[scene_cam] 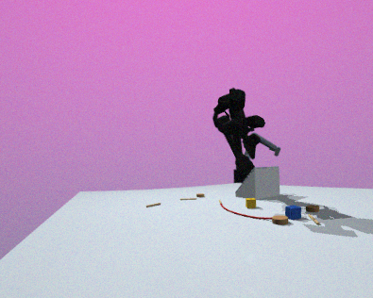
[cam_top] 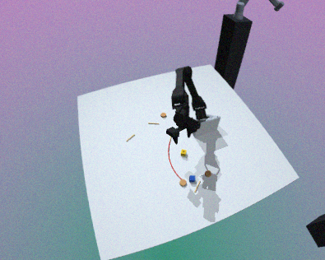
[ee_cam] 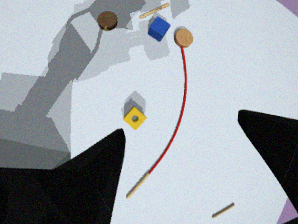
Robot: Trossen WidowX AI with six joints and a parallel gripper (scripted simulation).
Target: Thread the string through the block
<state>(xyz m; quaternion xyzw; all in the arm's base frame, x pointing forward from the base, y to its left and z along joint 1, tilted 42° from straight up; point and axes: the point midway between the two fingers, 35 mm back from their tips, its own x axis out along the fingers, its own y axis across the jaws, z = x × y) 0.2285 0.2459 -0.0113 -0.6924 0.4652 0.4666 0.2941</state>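
Now: the yellow block 20 mm behind my gripper tip, 20 mm to the right of it and 170 mm below it. Also, from my gripper tip: blue cube: 10 mm behind, 170 mm to the left, 170 mm below.
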